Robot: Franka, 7 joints.
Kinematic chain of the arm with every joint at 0, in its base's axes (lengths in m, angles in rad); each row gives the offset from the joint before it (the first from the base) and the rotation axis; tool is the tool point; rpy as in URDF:
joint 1: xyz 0 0 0.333 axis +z
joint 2: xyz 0 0 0 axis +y
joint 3: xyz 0 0 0.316 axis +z
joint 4: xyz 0.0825 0 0 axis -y
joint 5: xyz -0.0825 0 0.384 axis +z
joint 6: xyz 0 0 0 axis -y
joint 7: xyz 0.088 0 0 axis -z
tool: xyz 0 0 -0.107 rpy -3.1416 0 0
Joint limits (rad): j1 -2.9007..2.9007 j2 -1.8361..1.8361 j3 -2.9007..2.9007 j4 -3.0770..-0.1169 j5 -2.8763..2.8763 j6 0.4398..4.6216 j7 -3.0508..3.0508
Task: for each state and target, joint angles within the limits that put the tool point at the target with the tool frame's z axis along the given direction. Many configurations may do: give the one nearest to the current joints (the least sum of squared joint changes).
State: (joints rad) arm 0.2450 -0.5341 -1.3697 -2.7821 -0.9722 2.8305 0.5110
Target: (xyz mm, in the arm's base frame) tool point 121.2 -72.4 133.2 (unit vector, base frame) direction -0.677 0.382 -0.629
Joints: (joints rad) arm 0.7836 -0.5842 -1.7952 -3.0770 -0.8134 1.9482 0.5110
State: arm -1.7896 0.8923 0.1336 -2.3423 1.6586 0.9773 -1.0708
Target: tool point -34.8 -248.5 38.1 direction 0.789 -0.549 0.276
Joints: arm -1.9102 0.8791 -0.2273 -2.6003 1.5386 1.1020 -1.0708
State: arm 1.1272 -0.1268 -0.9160 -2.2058 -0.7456 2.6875 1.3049
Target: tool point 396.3 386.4 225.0 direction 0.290 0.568 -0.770
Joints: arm 0.9553 0.5501 -0.4251 -2.1239 -1.2574 3.6597 1.3049
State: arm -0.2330 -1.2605 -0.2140 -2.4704 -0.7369 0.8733 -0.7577
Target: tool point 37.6 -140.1 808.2 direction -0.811 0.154 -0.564
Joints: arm -0.8041 -0.7392 0.1041 -1.8124 -1.1215 0.4398 -0.7577
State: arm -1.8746 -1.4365 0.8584 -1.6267 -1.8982 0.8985 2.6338
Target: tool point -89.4 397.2 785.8 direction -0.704 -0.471 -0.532
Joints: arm -1.2003 -1.4974 0.4510 -1.4014 -1.4173 0.5525 2.6338
